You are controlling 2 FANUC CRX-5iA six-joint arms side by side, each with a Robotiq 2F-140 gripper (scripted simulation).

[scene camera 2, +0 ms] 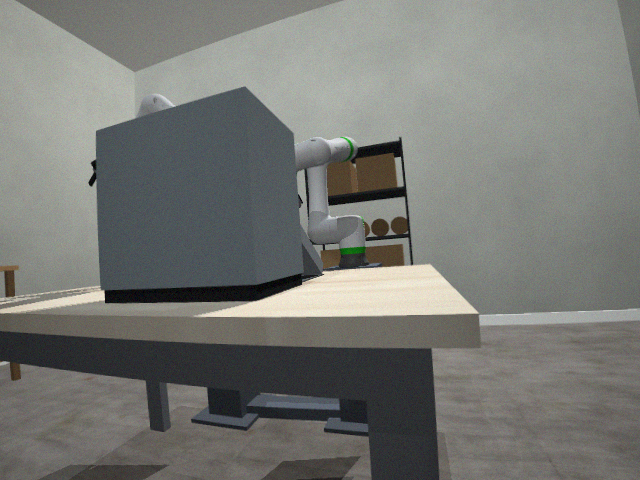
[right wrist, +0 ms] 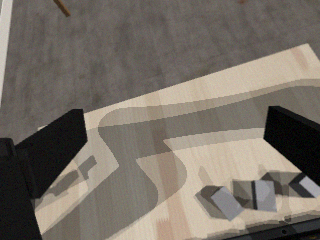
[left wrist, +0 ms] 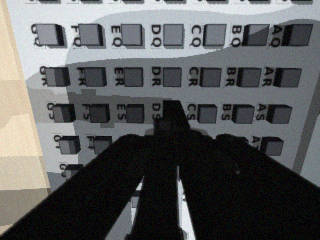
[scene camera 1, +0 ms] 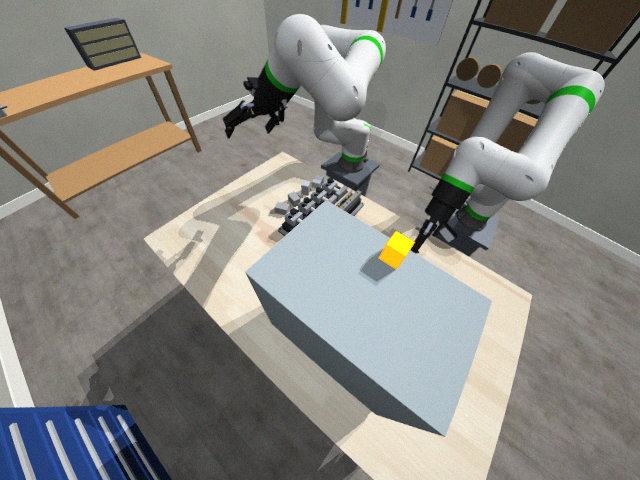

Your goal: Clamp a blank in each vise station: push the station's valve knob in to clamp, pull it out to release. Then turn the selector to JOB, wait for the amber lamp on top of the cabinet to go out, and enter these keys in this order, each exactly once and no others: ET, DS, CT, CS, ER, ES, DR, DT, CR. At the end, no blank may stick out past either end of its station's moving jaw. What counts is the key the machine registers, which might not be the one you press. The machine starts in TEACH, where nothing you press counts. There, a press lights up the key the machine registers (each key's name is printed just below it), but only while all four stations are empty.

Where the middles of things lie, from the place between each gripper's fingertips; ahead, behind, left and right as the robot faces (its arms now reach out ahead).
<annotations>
The key panel (scene camera 2: 313,265) is 70 mm below my left hand, 50 mm to the right of it and 40 mm ahead of it.
Right now the key panel is 20 mm ahead of my right hand (scene camera 1: 248,131), 600 mm to the left of it and 310 mm below it.
</annotations>
